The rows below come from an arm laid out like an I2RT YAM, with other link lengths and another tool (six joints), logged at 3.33 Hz.
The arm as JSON. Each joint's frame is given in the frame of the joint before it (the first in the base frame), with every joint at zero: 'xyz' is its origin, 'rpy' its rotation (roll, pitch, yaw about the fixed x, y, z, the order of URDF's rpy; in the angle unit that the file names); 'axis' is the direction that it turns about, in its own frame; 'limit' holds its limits. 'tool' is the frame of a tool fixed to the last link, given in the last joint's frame.
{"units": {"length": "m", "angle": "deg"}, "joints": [
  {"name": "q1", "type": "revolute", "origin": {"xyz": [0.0, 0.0, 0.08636], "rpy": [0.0, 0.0, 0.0]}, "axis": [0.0, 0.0, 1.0], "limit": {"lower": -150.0, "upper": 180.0}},
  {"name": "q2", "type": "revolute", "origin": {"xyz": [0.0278, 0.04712, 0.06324], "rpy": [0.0, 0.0, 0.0]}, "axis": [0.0, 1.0, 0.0], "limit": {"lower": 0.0, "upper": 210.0}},
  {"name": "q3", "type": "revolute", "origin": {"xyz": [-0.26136, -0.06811, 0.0], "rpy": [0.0, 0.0, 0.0]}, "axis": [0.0, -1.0, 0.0], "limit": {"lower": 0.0, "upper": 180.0}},
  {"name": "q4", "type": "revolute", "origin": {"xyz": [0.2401, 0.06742, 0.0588], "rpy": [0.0, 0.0, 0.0]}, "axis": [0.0, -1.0, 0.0], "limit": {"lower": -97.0, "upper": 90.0}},
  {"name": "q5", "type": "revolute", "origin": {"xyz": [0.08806, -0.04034, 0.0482], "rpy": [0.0, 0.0, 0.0]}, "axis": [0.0, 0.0, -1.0], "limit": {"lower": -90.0, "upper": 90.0}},
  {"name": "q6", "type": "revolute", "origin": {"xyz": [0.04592, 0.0, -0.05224], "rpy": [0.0, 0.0, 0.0]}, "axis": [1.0, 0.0, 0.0], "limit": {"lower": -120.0, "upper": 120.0}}
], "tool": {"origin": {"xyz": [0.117, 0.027, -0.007], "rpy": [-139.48, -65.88, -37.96]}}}
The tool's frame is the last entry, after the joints.
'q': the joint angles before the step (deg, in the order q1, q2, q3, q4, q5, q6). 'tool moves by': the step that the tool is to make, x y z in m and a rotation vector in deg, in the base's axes. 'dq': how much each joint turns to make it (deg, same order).
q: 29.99 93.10 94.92 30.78 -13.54 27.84
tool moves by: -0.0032 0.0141 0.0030 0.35 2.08 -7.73
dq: 5.42 -0.58 1.45 -4.35 11.97 -5.69
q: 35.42 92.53 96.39 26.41 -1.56 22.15
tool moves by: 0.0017 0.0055 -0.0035 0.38 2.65 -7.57
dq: 4.03 0.01 0.68 -2.28 11.05 -4.04
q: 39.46 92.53 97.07 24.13 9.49 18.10
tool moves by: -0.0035 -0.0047 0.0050 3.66 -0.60 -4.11
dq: 2.01 -0.08 -1.50 4.48 6.50 -1.03
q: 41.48 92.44 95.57 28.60 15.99 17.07
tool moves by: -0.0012 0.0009 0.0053 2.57 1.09 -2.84
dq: 2.00 0.97 1.71 0.31 5.49 -0.38
